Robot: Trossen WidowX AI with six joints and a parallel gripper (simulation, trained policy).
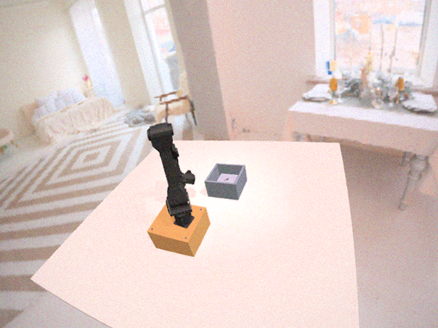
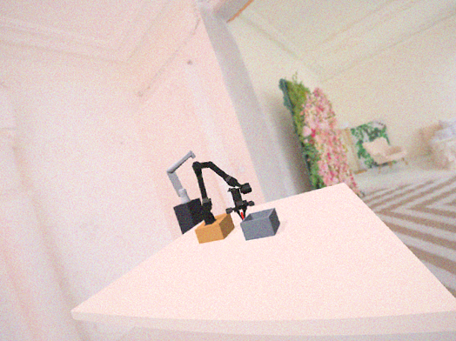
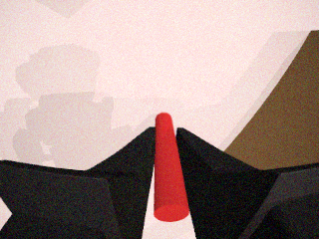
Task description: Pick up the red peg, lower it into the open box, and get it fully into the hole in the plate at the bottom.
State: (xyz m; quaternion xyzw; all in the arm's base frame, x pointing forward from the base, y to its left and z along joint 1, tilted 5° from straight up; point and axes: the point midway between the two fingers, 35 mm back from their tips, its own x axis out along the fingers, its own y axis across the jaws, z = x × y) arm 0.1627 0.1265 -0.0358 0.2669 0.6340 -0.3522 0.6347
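My gripper tip is now 18 cm short of the plate and 15 cm to the left of it. Also, from my gripper tip: grey box 18 cm ahead, 15 cm to the right, 2 cm below; then red peg 1 cm above.
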